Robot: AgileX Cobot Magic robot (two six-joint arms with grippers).
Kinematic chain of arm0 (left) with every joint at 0, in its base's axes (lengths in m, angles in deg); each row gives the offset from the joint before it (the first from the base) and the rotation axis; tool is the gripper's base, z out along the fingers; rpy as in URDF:
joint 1: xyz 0 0 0.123 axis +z
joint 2: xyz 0 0 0 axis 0.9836 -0.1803 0
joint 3: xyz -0.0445 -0.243 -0.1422 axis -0.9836 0.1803 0
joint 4: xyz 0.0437 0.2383 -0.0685 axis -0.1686 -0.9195 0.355
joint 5: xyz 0 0 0 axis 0.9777 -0.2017 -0.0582
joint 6: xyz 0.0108 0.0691 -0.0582 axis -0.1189 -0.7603 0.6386
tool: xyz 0 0 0 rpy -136.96 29.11 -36.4
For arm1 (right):
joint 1: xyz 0 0 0.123 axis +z
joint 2: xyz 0 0 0 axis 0.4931 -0.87 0
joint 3: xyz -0.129 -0.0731 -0.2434 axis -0.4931 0.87 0
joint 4: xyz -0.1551 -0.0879 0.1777 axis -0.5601 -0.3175 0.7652
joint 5: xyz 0 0 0 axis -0.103 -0.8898 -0.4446
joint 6: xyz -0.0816 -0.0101 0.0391 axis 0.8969 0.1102 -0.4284
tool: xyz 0 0 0 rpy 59.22 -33.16 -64.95
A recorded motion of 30 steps. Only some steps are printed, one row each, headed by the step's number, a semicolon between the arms.
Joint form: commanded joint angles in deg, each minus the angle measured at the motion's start. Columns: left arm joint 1, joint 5, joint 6, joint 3, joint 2, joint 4; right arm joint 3, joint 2, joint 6, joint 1, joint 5, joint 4.
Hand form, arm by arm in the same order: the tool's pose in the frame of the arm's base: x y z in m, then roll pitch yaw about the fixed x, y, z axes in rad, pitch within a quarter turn. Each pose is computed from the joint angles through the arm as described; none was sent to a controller.
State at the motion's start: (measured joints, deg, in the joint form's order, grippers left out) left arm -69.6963 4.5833 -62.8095 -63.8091 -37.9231 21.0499; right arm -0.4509 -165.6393 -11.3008 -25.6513 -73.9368 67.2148
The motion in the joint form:
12: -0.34 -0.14 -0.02 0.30 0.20 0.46; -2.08 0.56 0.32 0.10 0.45 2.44
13: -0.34 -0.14 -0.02 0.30 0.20 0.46; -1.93 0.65 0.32 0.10 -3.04 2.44
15: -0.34 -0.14 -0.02 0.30 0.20 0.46; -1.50 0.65 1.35 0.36 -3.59 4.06
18: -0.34 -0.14 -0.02 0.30 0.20 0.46; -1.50 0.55 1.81 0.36 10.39 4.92
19: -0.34 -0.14 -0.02 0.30 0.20 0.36; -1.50 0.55 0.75 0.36 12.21 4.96
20: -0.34 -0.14 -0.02 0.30 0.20 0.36; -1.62 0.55 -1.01 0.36 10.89 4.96
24: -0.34 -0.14 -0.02 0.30 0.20 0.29; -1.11 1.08 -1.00 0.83 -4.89 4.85
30: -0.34 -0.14 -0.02 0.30 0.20 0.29; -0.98 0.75 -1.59 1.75 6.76 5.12
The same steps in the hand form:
12: 0.0556 0.0022 0.1914 -2.2797 1.3338 -2.1767; 0.3268 0.0503 0.1973 2.8016 0.2599 3.0870
13: 0.0556 0.0022 0.1914 -2.2797 1.3338 -2.1767; 0.3208 0.0516 0.1964 2.7934 0.2028 3.1077
15: 0.0556 0.0022 0.1914 -2.2797 1.3338 -2.1767; 0.3186 0.0549 0.1952 2.7720 0.1905 3.1129
18: 0.0556 0.0022 0.1914 -2.2797 1.3338 -2.1767; 0.3396 0.0493 0.1995 2.7929 0.4119 3.0216
19: 0.0556 0.0022 0.1913 -2.2849 1.3350 -2.1816; 0.3421 0.0483 0.2005 2.7869 0.4344 2.9903
20: 0.0556 0.0022 0.1913 -2.2849 1.3350 -2.1816; 0.3407 0.0491 0.2004 2.7724 0.4045 2.9673
24: 0.0556 0.0022 0.1913 -2.2886 1.3359 -2.1851; 0.3144 0.0587 0.1961 2.7503 0.1539 3.0813
30: 0.0556 0.0022 0.1913 -2.2886 1.3359 -2.1851; 0.3310 0.0592 0.1968 2.7649 0.3268 3.0074

